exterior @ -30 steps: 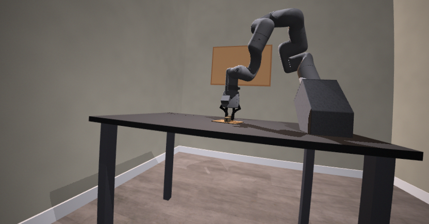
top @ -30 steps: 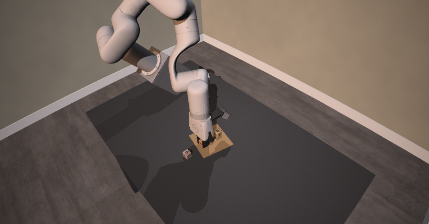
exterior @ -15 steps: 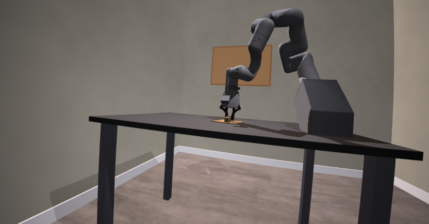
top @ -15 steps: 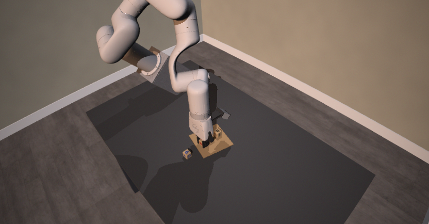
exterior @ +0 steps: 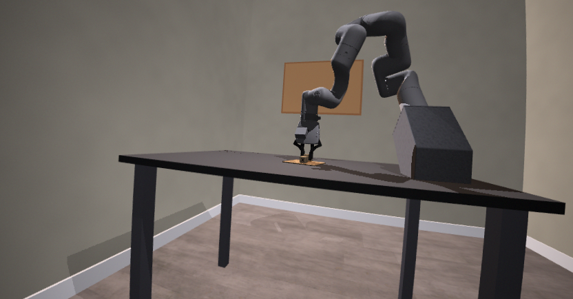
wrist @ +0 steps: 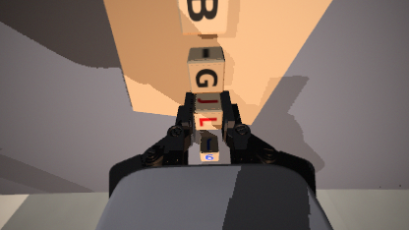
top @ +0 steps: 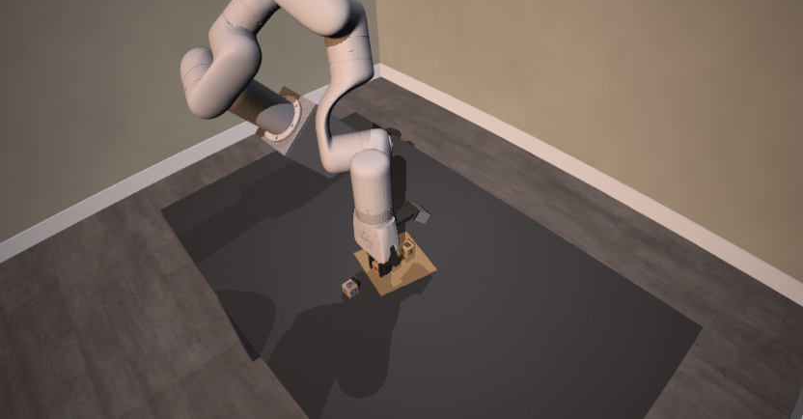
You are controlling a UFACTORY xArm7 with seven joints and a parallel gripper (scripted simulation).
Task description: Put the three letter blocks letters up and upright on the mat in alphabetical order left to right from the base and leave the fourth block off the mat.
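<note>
The tan mat is 4 cm to the left of my hand and 3 cm below it.
</note>
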